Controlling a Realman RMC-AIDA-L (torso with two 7-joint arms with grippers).
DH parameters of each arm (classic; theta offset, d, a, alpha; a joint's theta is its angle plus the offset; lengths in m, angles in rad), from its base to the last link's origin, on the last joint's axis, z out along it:
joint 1: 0 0.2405 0 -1.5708
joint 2: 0 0 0 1.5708
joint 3: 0 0.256 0 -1.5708
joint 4: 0 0 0 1.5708
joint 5: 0 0.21 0 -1.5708
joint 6: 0 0 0 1.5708
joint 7: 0 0.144 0 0
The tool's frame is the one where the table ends.
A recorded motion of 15 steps. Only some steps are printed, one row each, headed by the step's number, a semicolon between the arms.
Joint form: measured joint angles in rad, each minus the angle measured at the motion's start. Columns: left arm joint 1, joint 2, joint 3, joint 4, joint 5, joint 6, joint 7; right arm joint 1, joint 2, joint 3, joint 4, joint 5, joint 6, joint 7.
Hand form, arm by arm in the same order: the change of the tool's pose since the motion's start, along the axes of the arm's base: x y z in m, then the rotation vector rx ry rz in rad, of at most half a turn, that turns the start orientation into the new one. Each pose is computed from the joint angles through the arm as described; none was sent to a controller.
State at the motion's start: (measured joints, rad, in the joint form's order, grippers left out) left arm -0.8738 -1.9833 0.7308 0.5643 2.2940 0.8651 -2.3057; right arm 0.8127 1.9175 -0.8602 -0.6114 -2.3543 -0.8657 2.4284
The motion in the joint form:
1: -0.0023 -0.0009 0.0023 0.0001 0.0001 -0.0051 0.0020; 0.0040 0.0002 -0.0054 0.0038 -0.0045 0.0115 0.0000
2: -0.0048 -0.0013 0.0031 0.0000 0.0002 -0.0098 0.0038; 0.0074 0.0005 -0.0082 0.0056 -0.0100 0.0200 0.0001
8: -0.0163 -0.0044 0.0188 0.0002 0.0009 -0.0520 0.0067; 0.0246 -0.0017 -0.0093 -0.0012 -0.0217 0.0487 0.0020
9: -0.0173 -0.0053 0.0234 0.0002 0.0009 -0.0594 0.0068; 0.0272 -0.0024 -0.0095 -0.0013 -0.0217 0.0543 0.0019
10: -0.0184 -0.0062 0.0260 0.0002 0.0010 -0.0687 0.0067; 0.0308 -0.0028 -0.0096 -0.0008 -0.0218 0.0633 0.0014
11: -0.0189 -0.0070 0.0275 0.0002 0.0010 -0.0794 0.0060; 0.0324 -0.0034 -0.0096 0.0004 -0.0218 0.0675 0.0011
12: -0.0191 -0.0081 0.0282 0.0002 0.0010 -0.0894 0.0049; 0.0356 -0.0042 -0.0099 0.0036 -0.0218 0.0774 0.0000
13: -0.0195 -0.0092 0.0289 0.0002 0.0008 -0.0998 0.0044; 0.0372 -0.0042 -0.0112 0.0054 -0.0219 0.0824 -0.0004
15: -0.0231 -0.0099 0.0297 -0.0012 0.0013 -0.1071 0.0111; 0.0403 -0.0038 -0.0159 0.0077 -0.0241 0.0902 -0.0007
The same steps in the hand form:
1: 0.0011 0.0008 -0.0002 0.0026 0.0041 -0.0038; -0.0006 0.0014 -0.0004 0.0035 -0.0103 0.0030
2: 0.0021 0.0017 -0.0001 0.0059 0.0072 -0.0070; -0.0012 0.0026 -0.0005 0.0068 -0.0193 0.0058
8: 0.0067 0.0074 0.0006 0.0336 0.0319 -0.0194; -0.0086 0.0105 0.0051 0.0369 -0.0413 0.0268
9: 0.0072 0.0081 0.0003 0.0371 0.0369 -0.0211; -0.0097 0.0117 0.0060 0.0428 -0.0436 0.0298
10: 0.0075 0.0090 0.0005 0.0437 0.0410 -0.0216; -0.0111 0.0135 0.0071 0.0512 -0.0468 0.0336
11: 0.0075 0.0099 0.0009 0.0523 0.0443 -0.0203; -0.0115 0.0142 0.0076 0.0549 -0.0483 0.0347
12: 0.0073 0.0107 0.0013 0.0605 0.0463 -0.0182; -0.0121 0.0156 0.0083 0.0624 -0.0518 0.0367
13: 0.0072 0.0115 0.0017 0.0691 0.0487 -0.0167; -0.0124 0.0163 0.0083 0.0651 -0.0540 0.0379
15: 0.0085 0.0127 0.0017 0.0732 0.0558 -0.0232; -0.0134 0.0173 0.0079 0.0673 -0.0609 0.0415

